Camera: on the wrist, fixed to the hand. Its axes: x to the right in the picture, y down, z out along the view.
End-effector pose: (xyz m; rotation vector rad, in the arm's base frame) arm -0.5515 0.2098 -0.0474 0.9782 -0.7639 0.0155
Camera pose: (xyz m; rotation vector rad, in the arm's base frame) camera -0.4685 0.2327 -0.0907 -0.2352 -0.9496 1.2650
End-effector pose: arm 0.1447 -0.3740 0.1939 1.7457 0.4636 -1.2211
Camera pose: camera 0.1651 -0.2893 0.1526 1.2925 -0.3999 0.3002
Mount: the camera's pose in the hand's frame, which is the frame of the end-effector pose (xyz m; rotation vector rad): 0.0290 -0.0470 -0.0790 -0.4618 0.3684 1.5503
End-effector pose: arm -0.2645 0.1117 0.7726 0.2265 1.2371 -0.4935
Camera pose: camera -0.3468 0.0974 0.7244 0.7903 1.1282 1.1958
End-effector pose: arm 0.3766 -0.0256 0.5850 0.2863 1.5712 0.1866
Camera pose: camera 0.2946 -0.0570 0.5452 1.0909 1.2689 1.8384
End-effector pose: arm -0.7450 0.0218 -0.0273 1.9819 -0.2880 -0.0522
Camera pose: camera -0.6953 0.1041 -0.0340 0.8736 -1.3225 1.0991
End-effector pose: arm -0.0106 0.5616 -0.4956 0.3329 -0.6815 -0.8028
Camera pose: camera 0.0313 0.5106 -0.5659 -0.4695 -0.2254 0.5928
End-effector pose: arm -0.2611 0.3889 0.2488 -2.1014 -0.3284 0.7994
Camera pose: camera -0.1857 0.3826 0.3085 2.3704 -1.4694 -1.0174
